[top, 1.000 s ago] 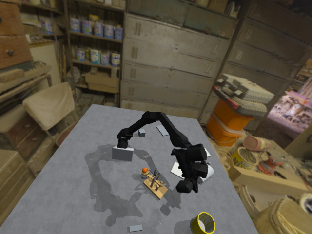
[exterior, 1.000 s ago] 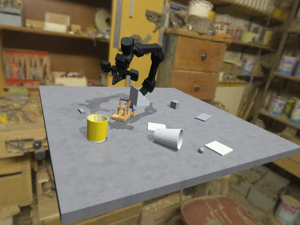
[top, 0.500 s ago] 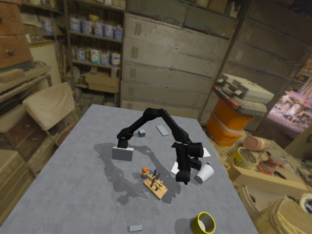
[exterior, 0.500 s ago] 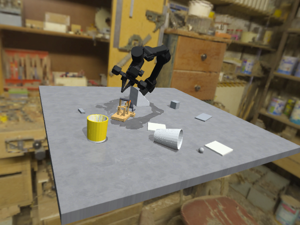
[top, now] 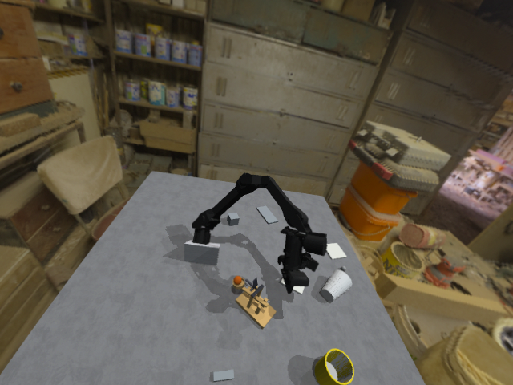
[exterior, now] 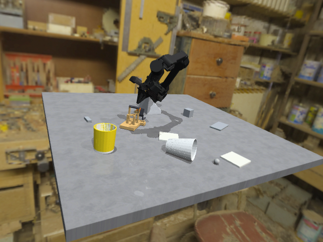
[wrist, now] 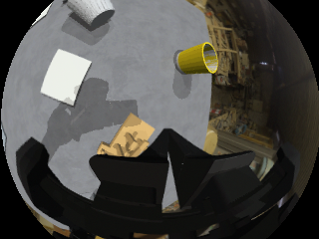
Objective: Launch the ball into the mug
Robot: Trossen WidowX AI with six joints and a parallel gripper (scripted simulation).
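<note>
The small orange ball is 17 cm behind my gripper tip, 8 cm to the left of it and 9 cm below it. From my gripper tip the other things lie so: small grey block: 17 cm behind, 21 cm to the right, 15 cm below; yellow mug: 16 cm ahead, 18 cm to the right, 13 cm below; wooden catapult: 11 cm behind, 5 cm to the left, 10 cm below.
</note>
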